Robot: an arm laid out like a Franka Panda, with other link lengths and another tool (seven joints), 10 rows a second.
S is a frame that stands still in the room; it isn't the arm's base.
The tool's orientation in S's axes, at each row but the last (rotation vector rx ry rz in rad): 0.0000 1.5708 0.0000; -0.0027 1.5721 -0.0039; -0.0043 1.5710 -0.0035; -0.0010 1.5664 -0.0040; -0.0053 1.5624 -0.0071
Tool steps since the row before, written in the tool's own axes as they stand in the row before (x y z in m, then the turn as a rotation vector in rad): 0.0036 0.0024 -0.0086 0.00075 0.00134 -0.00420; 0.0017 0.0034 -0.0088 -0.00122 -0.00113 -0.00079; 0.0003 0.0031 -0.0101 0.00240 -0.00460 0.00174; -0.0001 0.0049 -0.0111 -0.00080 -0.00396 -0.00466; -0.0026 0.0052 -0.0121 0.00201 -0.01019 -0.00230
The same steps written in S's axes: -0.0086 0.0024 -0.0036 -0.00420 0.00134 -0.00075; -0.0088 0.0034 -0.0017 -0.00079 -0.00112 0.00123; -0.0101 0.0031 -0.0003 0.00174 -0.00461 -0.00238; -0.0111 0.0049 0.0000 -0.00467 -0.00395 0.00079; -0.0121 0.0052 0.0025 -0.00230 -0.01020 -0.00195
